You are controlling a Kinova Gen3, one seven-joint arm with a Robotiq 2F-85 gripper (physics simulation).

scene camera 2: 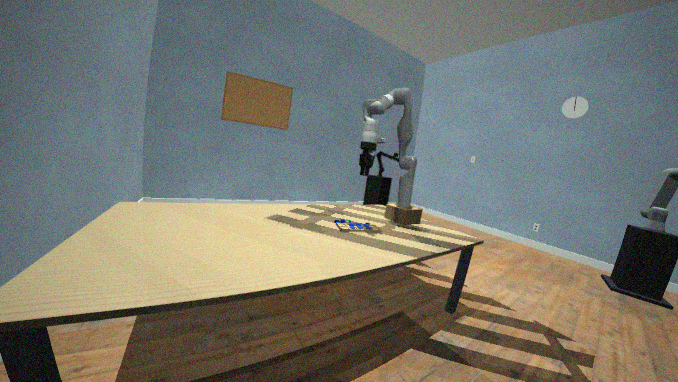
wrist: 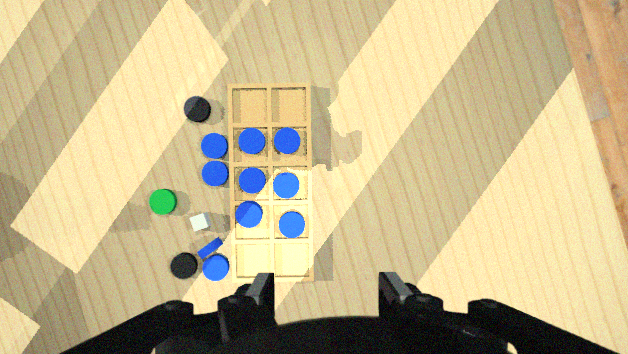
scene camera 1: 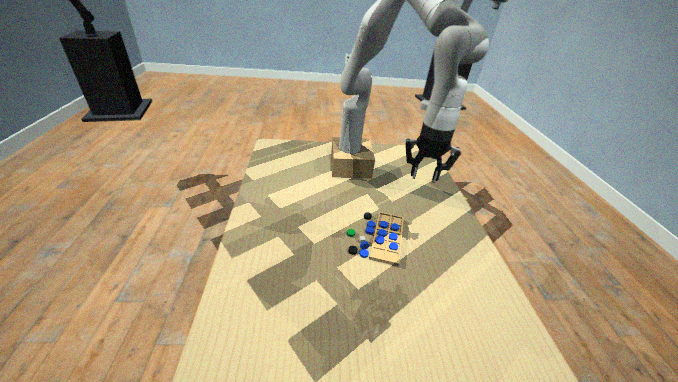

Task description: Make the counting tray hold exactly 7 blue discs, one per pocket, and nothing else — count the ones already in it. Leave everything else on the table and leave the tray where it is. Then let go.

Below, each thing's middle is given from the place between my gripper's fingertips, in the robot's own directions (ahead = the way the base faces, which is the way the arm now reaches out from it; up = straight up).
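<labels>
My gripper is 60 mm past the wooden counting tray (scene camera 1: 379, 252), and it is 30 mm to the left of the tray and 270 mm above it.
</labels>
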